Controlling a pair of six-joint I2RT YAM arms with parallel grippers.
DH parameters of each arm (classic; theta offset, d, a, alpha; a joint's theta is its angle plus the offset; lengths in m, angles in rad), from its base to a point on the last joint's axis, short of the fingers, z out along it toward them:
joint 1: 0 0.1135 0.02 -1.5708
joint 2: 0 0 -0.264 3.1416
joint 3: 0.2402 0 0.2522 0
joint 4: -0.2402 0 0.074 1.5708
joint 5: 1.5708 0 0 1.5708
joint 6: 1.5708 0.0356 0 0
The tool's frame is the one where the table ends.
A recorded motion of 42 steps. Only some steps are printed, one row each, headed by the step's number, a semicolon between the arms.
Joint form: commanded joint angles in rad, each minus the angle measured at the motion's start. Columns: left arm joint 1, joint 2, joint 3, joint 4, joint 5, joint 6; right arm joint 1, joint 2, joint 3, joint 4, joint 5, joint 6.
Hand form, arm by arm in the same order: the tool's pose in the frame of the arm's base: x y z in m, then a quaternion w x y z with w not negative. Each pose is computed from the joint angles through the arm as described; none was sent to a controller.
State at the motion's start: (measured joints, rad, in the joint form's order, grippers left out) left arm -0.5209 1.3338 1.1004 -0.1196 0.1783 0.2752; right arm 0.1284 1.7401 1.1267 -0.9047 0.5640 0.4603
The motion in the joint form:
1: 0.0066 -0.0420 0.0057 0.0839 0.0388 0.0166; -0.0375 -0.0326 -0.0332 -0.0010 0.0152 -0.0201
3: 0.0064 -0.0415 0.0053 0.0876 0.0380 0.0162; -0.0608 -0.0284 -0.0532 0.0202 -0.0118 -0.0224
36: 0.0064 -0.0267 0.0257 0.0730 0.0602 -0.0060; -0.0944 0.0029 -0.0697 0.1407 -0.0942 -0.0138
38: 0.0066 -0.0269 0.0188 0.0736 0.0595 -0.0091; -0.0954 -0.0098 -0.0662 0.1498 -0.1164 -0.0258
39: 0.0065 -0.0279 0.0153 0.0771 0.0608 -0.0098; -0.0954 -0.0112 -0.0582 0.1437 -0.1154 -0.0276
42: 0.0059 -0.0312 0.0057 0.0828 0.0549 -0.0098; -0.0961 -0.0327 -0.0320 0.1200 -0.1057 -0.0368
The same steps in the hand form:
1: 0.2620 -0.1568 0.3571 0.60775 0.36674 0.68755 -0.15302; 0.2966 0.0075 0.1793 0.09855 0.17366 0.94220 -0.26905
3: 0.2621 -0.1570 0.3573 0.60886 0.36622 0.68686 -0.15292; 0.2952 0.0013 0.1729 0.09055 0.18352 0.94420 -0.25809
36: 0.2646 -0.1593 0.3588 0.60178 0.36526 0.69008 -0.16802; 0.3059 -0.0057 0.1599 0.11230 0.21256 0.94731 -0.21168
38: 0.2646 -0.1591 0.3564 0.59922 0.36438 0.69264 -0.16855; 0.3070 -0.0053 0.1641 0.12050 0.20979 0.94970 -0.19885
39: 0.2644 -0.1591 0.3559 0.59943 0.36445 0.69224 -0.16930; 0.3080 -0.0053 0.1664 0.12198 0.20928 0.94958 -0.19903
42: 0.2637 -0.1587 0.3540 0.59964 0.36313 0.69326 -0.16722; 0.3095 -0.0058 0.1789 0.13328 0.20786 0.94788 -0.20140

